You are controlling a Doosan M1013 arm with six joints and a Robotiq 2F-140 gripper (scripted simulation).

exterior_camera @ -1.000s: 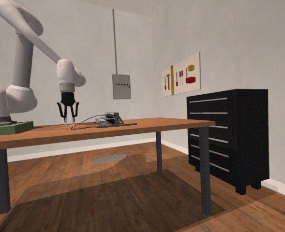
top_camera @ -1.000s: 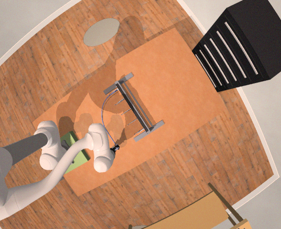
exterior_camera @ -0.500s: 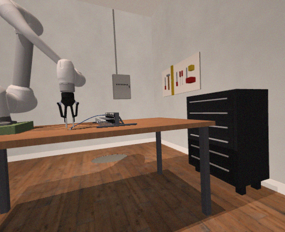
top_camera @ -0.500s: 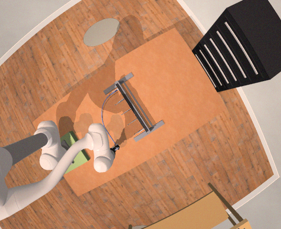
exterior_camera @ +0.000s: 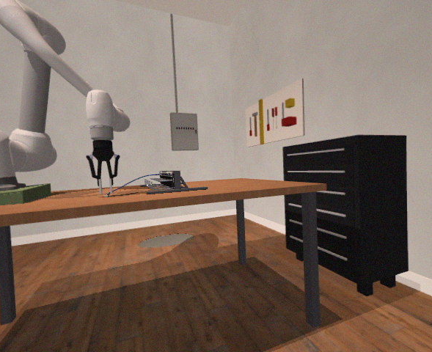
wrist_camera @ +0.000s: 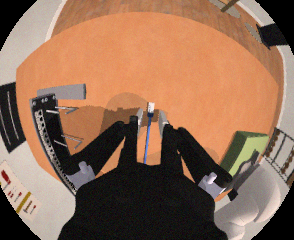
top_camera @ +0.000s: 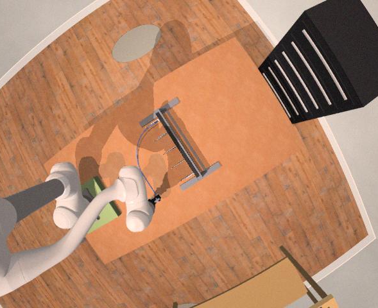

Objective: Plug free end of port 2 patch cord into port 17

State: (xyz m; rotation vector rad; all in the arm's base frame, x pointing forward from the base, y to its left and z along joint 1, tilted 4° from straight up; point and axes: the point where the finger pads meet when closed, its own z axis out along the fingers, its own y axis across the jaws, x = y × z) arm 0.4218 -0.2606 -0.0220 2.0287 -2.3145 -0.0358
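Right now my hand is 4 cm above the pale plug and 2 cm to the left of it.
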